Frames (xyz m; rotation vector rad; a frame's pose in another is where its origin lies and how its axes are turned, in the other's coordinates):
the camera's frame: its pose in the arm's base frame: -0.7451 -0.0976 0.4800 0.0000 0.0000 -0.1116
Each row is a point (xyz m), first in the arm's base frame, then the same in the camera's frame.
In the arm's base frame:
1: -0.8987 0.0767 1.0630
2: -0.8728 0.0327 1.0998
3: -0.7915 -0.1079 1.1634
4: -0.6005 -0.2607 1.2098
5: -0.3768 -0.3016 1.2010
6: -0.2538 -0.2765 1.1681
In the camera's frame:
1: -0.1721 0.1561 0.5830
2: -0.1414 0.1153 0.6198
3: -0.0450 -0.0154 0.6834
4: 0.1619 -0.1460 0.7298
5: 0.3887 -0.1617 0.7210
6: 0.5082 -0.1231 0.6881

